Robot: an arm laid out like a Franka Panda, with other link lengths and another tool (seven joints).
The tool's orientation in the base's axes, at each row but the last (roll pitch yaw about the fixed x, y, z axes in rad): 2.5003, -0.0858, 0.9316; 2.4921, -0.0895, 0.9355; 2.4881, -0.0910, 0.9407; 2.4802, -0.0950, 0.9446; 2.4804, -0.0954, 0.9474; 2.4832, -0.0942, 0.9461; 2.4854, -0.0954, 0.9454; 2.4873, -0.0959, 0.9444; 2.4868, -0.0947, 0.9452; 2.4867, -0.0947, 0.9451; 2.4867, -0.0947, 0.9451; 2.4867, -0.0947, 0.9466
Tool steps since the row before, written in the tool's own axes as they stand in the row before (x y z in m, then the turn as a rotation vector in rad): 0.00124, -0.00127, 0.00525, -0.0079, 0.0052, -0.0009; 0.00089, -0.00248, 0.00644, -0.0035, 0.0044, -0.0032; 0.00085, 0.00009, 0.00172, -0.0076, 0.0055, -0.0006; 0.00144, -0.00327, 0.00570, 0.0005, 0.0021, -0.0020; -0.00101, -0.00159, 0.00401, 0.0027, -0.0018, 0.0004; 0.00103, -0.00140, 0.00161, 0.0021, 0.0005, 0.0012; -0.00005, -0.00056, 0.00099, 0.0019, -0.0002, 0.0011; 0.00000, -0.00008, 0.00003, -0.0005, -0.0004, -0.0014; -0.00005, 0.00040, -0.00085, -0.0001, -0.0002, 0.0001; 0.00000, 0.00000, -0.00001, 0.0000, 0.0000, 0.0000; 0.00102, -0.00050, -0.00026, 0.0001, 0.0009, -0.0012; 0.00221, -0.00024, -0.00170, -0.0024, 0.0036, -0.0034
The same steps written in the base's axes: 0.00269, 0.00007, -0.00484, -0.0020, -0.0087, 0.0031; 0.00242, 0.00005, -0.00652, -0.0011, -0.0041, 0.0049; 0.00147, 0.00012, -0.00123, -0.0014, -0.0088, 0.0031; 0.00195, 0.00112, -0.00634, 0.0005, -0.0001, 0.0029; 0.00062, -0.00120, -0.00422, 0.0007, 0.0030, -0.0012; 0.00062, 0.00107, -0.00202, 0.0022, 0.0011, -0.0004; 0.00016, -0.00005, -0.00113, 0.0016, 0.0013, -0.0008; -0.00003, 0.00003, -0.00007, -0.0013, 0.0002, 0.0008; -0.00024, 0.00001, 0.00091, -0.0001, 0.0000, -0.0002; -0.00001, 0.00000, 0.00001, 0.0000, 0.0000, 0.0000; 0.00015, 0.00116, 0.00000, 0.0000, 0.0000, 0.0015; 0.00022, 0.00241, 0.00141, -0.0010, -0.0028, 0.0046
